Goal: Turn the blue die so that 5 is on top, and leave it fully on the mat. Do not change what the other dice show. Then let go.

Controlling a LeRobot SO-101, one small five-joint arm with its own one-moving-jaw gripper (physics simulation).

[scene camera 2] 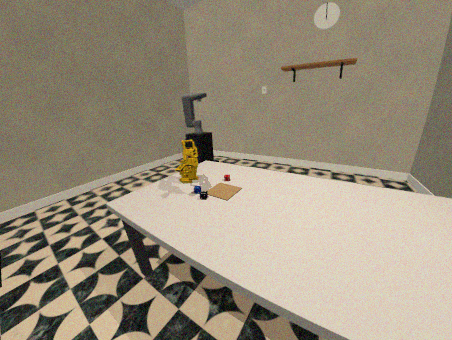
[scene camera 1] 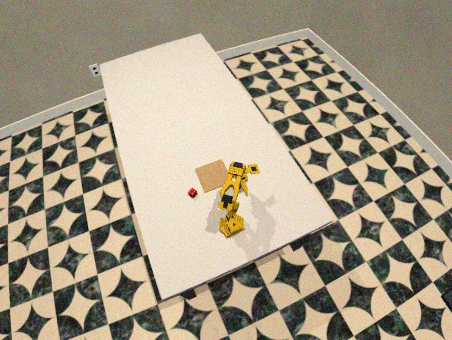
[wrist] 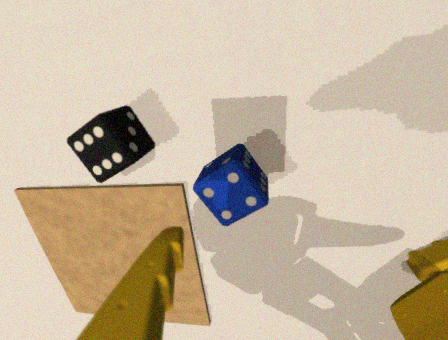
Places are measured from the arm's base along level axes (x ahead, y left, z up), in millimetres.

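Pixels of known places: end effector, tool point: [scene camera 2: 194, 177] [wrist: 182, 242]; arm's base, origin of the base link: [scene camera 2: 191, 180] [scene camera 1: 229, 221] [wrist: 436, 285].
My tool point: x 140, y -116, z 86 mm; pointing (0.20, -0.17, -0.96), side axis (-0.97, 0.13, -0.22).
Observation:
For each thing: its top centre in the pictures, then the offset to it from my tool point.
- blue die, middle of its top: [wrist: 229, 197] [scene camera 2: 197, 186] dx -4, dy +18, dz -56 mm
- tan mat, middle of its top: [wrist: 116, 263] [scene camera 1: 213, 175] [scene camera 2: 223, 190] dx +102, dy +91, dz -82 mm
- black die, middle of its top: [wrist: 97, 151] [scene camera 2: 203, 192] dx +62, dy -12, dz -56 mm
- red die, middle of its top: [scene camera 1: 192, 191] [scene camera 2: 227, 175] dx +49, dy +213, dz -56 mm
The blue die [scene camera 2: 197, 189] [wrist: 231, 185] sits on the table beside the tan mat [scene camera 1: 207, 175] [scene camera 2: 225, 191] [wrist: 115, 245], off it and close to its edge. The face towards the wrist camera, which looks like its top, shows 4; darker side faces show at a slant, their pips hard to read. The arm hides this die in scene camera 1. My gripper [wrist: 292, 252] is wide open and empty above the table; its fixed jaw is drawn over the mat, and part of the moving jaw shows at the right edge of the wrist view. The blue die lies beyond the jaws.
A black die [scene camera 2: 203, 195] [wrist: 110, 142] stands off the mat near its edge, with 6 facing the wrist camera and 3 on a side. A red die [scene camera 1: 192, 192] [scene camera 2: 227, 177] stands off the mat on another side. The yellow arm [scene camera 1: 231, 192] [scene camera 2: 189, 165] stands near the mat.

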